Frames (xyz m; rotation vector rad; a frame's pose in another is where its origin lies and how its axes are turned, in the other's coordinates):
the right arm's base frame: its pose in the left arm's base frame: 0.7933 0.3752 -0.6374 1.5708 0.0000 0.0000
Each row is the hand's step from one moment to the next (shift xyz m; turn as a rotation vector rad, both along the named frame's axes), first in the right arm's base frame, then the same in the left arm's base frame.
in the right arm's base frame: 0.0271 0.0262 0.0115 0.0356 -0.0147 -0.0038
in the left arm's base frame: 0.0271 -0.0115 0.0262 0.0356 0.0038 -0.0147
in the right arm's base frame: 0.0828 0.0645 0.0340 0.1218 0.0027 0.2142
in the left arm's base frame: 0.0828 -0.0340 0.0645 0.1218 -0.2142 0.0027
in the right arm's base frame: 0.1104 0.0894 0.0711 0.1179 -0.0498 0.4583
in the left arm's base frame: 0.1104 -0.0711 0.0894 0.1179 -0.4583 -0.0498
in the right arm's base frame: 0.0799 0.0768 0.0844 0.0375 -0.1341 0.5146
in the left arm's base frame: 0.0799 -0.0844 0.0768 0.0375 -0.5146 -0.1341
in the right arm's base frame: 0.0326 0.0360 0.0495 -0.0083 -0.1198 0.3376
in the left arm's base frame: 0.0326 -0.0495 0.0360 -0.0083 -0.3376 -0.1198
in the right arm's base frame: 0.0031 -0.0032 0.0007 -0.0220 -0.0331 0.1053
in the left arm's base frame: 0.0031 -0.0007 -0.0032 -0.0220 -0.1053 -0.0331
